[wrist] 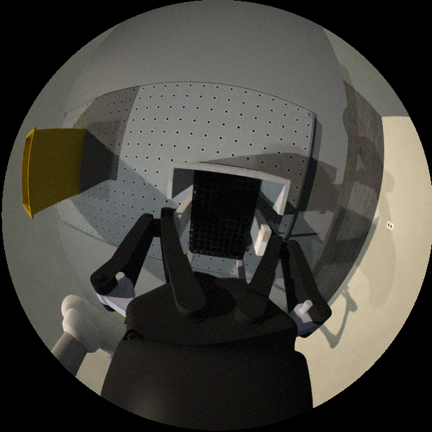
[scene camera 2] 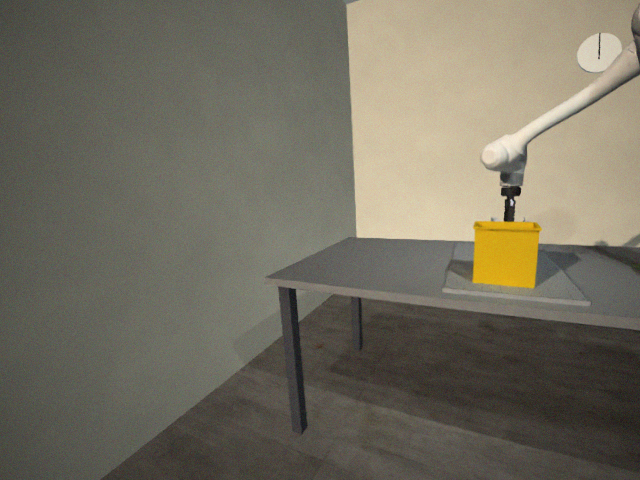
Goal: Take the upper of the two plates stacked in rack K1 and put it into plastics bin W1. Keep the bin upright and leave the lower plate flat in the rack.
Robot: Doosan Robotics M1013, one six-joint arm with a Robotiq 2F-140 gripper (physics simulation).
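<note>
Plastics bin W1 (scene camera 2: 505,258) (wrist: 57,162) is yellow and stands upright. My gripper (scene camera 2: 509,215) (wrist: 222,212) is shut on the upper plate (wrist: 225,215), a black, gridded plate between the fingers in the wrist view. The plate hangs flat, a little above rack K1 (wrist: 235,171), whose light grey frame shows around it. In the scene view the bin hides the fingertips, the plate and most of the rack. The lower plate is hidden under the held one.
The bin and the rack stand on a perforated board (scene camera 2: 558,293) (wrist: 210,130) on a grey table (scene camera 2: 392,263) (wrist: 215,50). The bin is to the rack's left in the wrist view. Walls stand behind and left of the table in the scene view.
</note>
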